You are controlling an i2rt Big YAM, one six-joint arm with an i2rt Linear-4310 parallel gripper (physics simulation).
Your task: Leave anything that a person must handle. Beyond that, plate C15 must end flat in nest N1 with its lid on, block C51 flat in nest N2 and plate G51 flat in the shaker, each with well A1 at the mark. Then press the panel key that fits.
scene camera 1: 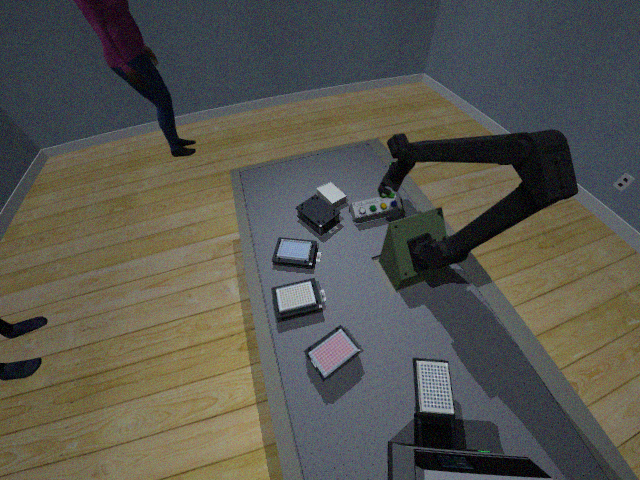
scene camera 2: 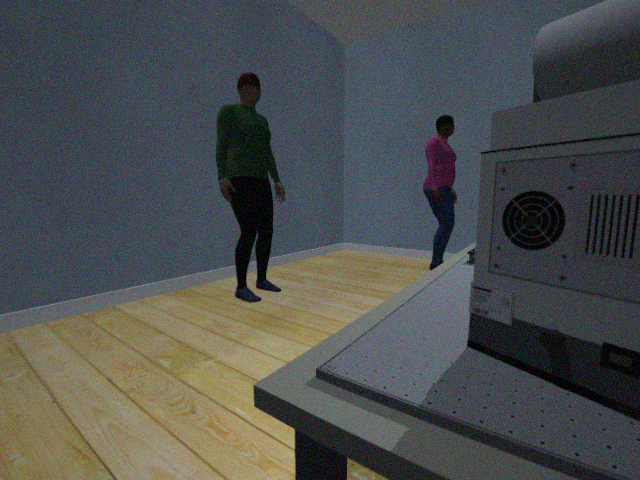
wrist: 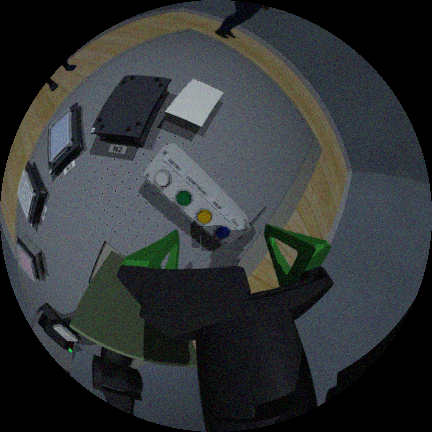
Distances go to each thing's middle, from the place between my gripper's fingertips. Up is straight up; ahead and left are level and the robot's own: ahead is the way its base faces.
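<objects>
You'd find the blue-white plate (wrist: 59,133) 140 mm below my hand, 50 mm to the left of it and 420 mm ahead of it.
</objects>
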